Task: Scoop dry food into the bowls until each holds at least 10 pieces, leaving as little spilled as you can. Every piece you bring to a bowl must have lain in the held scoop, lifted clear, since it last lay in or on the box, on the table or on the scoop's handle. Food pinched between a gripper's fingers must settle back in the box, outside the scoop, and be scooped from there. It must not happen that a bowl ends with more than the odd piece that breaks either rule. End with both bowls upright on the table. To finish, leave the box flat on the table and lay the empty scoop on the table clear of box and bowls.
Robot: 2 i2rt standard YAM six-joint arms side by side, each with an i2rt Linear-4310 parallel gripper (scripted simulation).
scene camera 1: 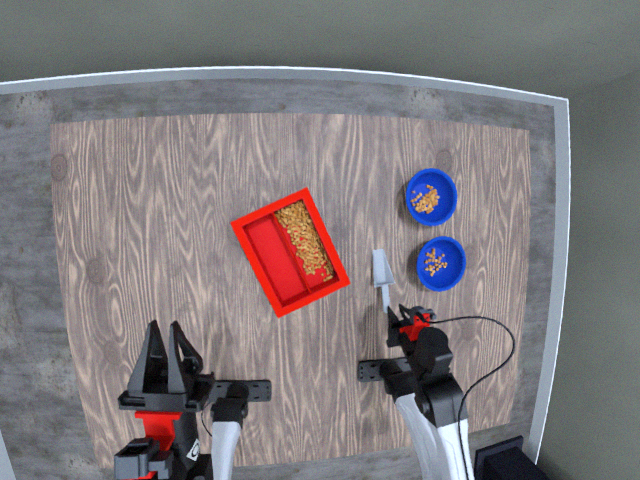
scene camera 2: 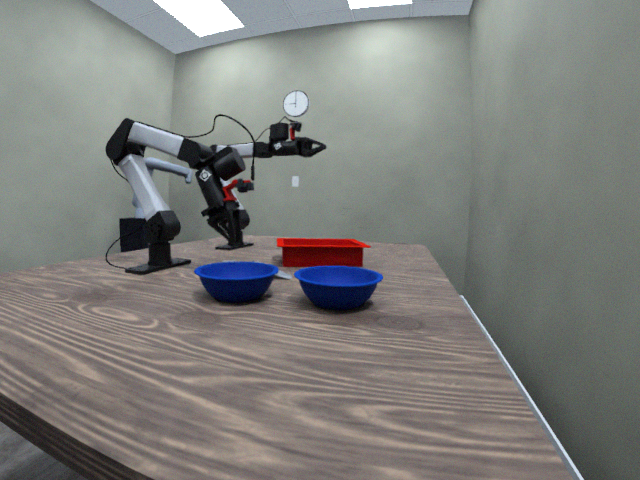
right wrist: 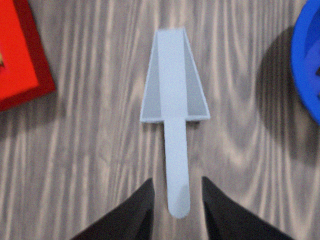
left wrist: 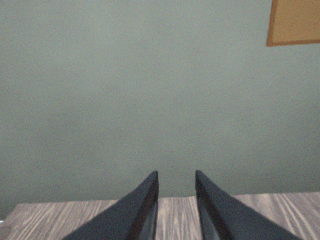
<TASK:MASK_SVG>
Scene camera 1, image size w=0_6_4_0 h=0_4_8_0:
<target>my left gripper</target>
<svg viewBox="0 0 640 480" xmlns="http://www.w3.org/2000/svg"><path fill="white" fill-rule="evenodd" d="M157 471L150 471L147 476L139 477L138 479L152 478ZM153 320L148 324L141 353L128 381L127 390L124 390L118 397L118 405L120 410L136 411L134 413L135 418L143 418L146 435L144 438L153 437L154 440L158 439L160 441L160 451L169 450L172 442L173 446L178 445L194 434L197 428L196 413L201 412L215 383L215 374L213 371L210 374L200 374L203 369L203 358L187 340L177 320L170 324L169 352L167 357L157 320Z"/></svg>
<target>red box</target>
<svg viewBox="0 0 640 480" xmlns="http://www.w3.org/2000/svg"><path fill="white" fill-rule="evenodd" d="M308 188L304 188L231 222L233 230L278 318L351 284ZM275 212L299 200L303 200L323 248L331 262L333 272L335 272L335 275L332 275L333 278L323 282L323 279L331 275L328 275L323 267L324 265L326 266L327 261L323 265L320 263L321 261L319 262L322 267L315 269L316 273L314 275L312 273L306 274L305 268L302 267L303 260L306 257L302 260L299 256L296 256L298 249L296 245L292 244L293 241L291 241L291 238L294 240L295 238L291 237L290 233L287 233L289 224L284 228L283 224L281 225L274 214Z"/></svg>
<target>grey scoop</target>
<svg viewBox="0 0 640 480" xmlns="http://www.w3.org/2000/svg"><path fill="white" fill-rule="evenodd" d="M378 249L373 250L374 287L381 286L383 311L387 313L387 306L390 306L388 285L395 284L384 250Z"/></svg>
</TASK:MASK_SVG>
